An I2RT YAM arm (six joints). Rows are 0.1 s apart.
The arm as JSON. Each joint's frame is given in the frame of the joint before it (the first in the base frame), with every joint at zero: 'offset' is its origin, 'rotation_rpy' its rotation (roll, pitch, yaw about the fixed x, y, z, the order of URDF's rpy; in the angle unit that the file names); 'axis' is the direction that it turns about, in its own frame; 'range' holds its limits. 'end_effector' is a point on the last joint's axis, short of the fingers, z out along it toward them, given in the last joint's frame.
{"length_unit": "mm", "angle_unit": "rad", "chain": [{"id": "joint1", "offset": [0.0, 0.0, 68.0], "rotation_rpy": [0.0, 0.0, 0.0], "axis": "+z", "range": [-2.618, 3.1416]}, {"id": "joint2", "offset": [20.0, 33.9, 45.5], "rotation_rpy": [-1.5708, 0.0, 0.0], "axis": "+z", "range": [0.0, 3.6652]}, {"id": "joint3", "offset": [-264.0, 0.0, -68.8], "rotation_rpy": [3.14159, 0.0, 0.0], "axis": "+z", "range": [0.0, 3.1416]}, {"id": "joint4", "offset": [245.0, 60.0, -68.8], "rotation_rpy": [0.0, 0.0, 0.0], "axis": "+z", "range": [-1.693, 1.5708]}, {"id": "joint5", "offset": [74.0, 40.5, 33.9], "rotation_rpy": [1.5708, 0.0, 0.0], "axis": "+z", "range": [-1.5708, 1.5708]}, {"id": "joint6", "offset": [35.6, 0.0, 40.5], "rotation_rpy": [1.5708, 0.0, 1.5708], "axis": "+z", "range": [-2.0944, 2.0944]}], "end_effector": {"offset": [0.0, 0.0, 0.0], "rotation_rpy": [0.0, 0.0, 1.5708]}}
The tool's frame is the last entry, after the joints.
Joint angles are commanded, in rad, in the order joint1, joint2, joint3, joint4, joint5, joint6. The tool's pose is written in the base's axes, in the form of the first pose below.
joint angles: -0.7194, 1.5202, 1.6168, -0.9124, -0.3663, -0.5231
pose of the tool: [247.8 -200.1 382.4], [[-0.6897 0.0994 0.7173], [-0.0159 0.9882 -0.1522], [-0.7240 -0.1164 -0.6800]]
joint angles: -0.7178, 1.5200, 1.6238, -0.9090, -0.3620, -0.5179
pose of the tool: [248.1 -199.9 384.9], [[-0.6848 0.1050 0.7211], [-0.0166 0.9871 -0.1595], [-0.7285 -0.1212 -0.6742]]
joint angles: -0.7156, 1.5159, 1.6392, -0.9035, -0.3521, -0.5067
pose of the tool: [247.8 -199.1 391.2], [[-0.6732 0.1191 0.7298], [-0.0183 0.9840 -0.1774], [-0.7392 -0.1328 -0.6603]]
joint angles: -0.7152, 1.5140, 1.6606, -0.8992, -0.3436, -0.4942
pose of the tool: [247.3 -198.9 398.7], [[-0.6591 0.1354 0.7398], [-0.0190 0.9803 -0.1964], [-0.7518 -0.1435 -0.6436]]
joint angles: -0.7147, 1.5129, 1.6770, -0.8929, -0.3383, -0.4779
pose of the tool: [247.1 -198.8 404.6], [[-0.6450 0.1516 0.7490], [-0.0147 0.9775 -0.2105], [-0.7641 -0.1468 -0.6282]]
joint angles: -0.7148, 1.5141, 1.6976, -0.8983, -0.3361, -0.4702
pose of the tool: [246.5 -198.4 410.2], [[-0.6364 0.1597 0.7546], [-0.0140 0.9758 -0.2183], [-0.7712 -0.1494 -0.6188]]
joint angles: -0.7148, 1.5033, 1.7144, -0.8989, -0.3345, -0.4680
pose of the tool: [243.5 -195.9 418.6], [[-0.6208 0.1653 0.7664], [-0.0254 0.9728 -0.2304], [-0.7836 -0.1625 -0.5997]]
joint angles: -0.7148, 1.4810, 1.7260, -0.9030, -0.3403, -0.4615
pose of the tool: [237.8 -190.7 428.3], [[-0.5999 0.1690 0.7821], [-0.0352 0.9709 -0.2368], [-0.7993 -0.1696 -0.5765]]
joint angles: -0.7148, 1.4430, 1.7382, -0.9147, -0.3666, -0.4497
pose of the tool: [227.8 -180.8 441.8], [[-0.5651 0.1620 0.8090], [-0.0469 0.9726 -0.2275], [-0.8237 -0.1665 -0.5420]]
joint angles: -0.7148, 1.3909, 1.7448, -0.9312, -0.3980, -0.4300
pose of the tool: [213.9 -167.4 456.1], [[-0.5243 0.1545 0.8374], [-0.0538 0.9754 -0.2136], [-0.8498 -0.1570 -0.5031]]
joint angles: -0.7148, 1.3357, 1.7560, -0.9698, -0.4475, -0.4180
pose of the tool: [197.5 -151.0 469.6], [[-0.4872 0.1252 0.8643], [-0.0617 0.9822 -0.1771], [-0.8711 -0.1396 -0.4708]]
